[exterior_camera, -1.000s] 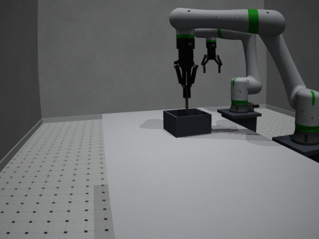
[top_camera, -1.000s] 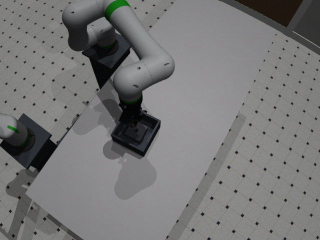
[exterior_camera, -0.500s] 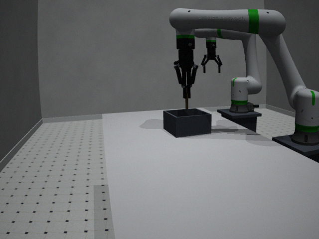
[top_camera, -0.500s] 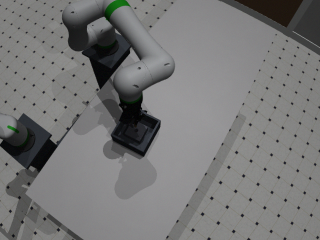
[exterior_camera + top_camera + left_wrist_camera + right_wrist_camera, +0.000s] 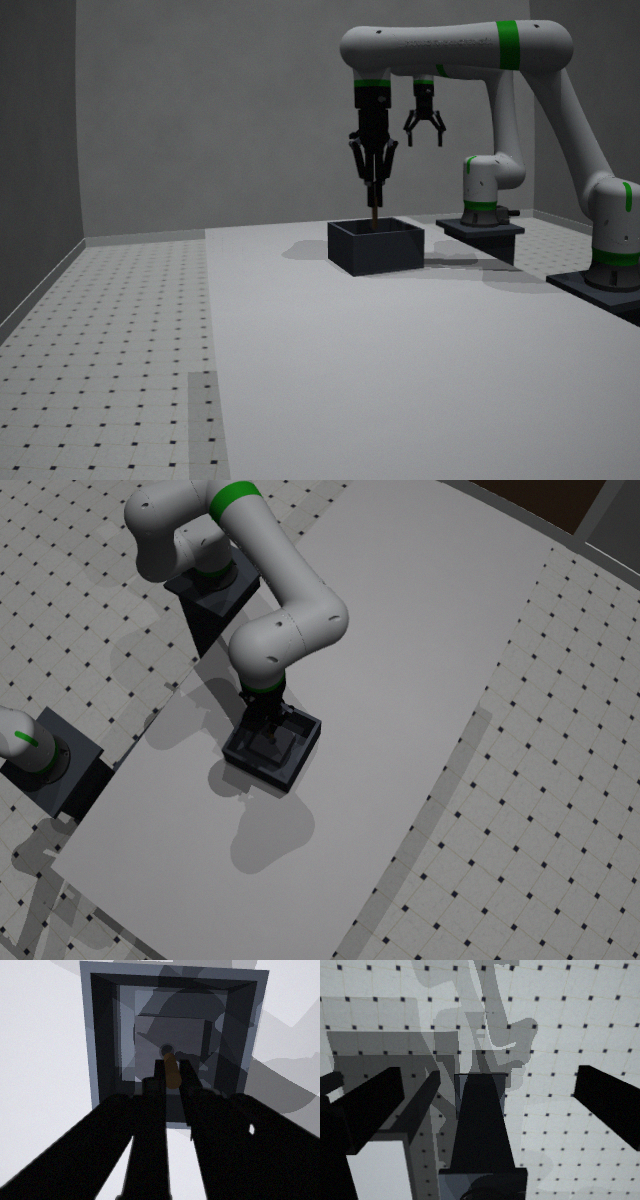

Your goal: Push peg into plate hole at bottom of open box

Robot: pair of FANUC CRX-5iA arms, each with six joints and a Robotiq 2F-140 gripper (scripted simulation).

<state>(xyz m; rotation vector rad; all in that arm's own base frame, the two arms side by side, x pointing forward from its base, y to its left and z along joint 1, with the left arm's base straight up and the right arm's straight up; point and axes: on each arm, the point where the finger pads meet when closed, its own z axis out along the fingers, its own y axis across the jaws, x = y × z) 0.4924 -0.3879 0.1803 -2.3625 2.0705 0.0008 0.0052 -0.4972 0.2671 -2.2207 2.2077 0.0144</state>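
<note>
The grey plate lies 14 cm below my left hand. The rest, counted from my left hand: dark box: 15 cm below; brown peg: 5 cm below.
</note>
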